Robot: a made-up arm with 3 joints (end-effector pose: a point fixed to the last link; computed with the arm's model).
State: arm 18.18 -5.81 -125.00
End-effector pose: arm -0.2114 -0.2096 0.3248 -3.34 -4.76 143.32
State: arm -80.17 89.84 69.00
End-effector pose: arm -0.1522 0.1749 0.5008 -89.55 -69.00 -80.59
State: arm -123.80 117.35 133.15
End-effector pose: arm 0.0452 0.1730 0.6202 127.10 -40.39 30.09
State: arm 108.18 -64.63 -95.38
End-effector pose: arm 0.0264 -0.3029 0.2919 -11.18 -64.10 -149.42
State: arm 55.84 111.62 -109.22
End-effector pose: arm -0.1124 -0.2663 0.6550 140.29 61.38 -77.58
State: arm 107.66 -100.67 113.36
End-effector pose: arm -0.0936 -0.2072 0.4183 -115.42 64.44 -95.54
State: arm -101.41 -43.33 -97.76
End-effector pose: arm 0.0572 0.2884 0.2809 -7.26 -42.84 -0.80
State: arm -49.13 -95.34 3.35
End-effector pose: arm -0.0735 0.3020 0.4545 95.35 3.34 -48.82
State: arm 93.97 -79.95 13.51
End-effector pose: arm -0.1155 -0.2735 0.4253 79.67 13.30 91.57
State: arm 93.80 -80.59 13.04
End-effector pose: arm -0.1167 -0.2738 0.4265 80.35 12.86 91.63
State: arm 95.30 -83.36 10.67
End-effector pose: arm -0.1110 -0.2797 0.4315 83.24 10.60 94.05
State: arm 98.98 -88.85 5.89
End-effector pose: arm -0.0950 -0.2920 0.4412 88.84 5.89 98.86
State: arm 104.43 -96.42 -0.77
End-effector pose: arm -0.0681 -0.3075 0.4542 96.42 -0.77 104.34
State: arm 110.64 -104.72 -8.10
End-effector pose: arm -0.0341 -0.3207 0.4680 104.86 -7.83 108.57
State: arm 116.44 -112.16 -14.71
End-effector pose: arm -0.0001 -0.3283 0.4800 112.83 -13.60 110.78
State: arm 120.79 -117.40 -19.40
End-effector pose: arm 0.0262 -0.3309 0.4884 118.79 -17.15 111.58
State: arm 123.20 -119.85 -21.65
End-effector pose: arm 0.0408 -0.3310 0.4922 121.69 -18.66 112.02
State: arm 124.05 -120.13 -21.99
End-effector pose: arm 0.0458 -0.3306 0.4926 122.04 -18.90 112.59
